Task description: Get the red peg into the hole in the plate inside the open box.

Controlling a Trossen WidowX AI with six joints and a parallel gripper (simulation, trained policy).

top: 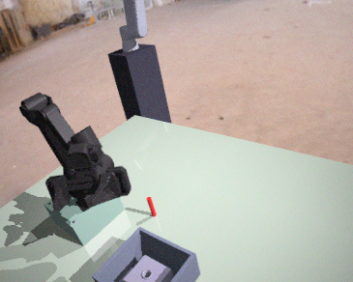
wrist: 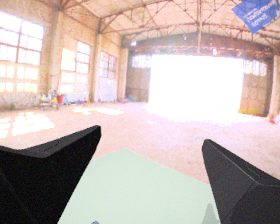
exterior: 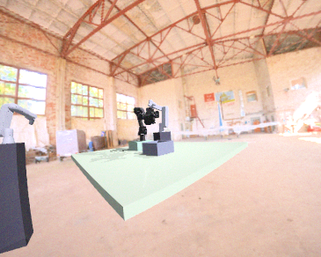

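Right now my gripper tip is 17 cm past the red peg, 24 cm to the right of it and 31 cm above it. The rest, counted from my gripper tip: grey box (3 cm ahead, 7 cm to the left, 32 cm below).
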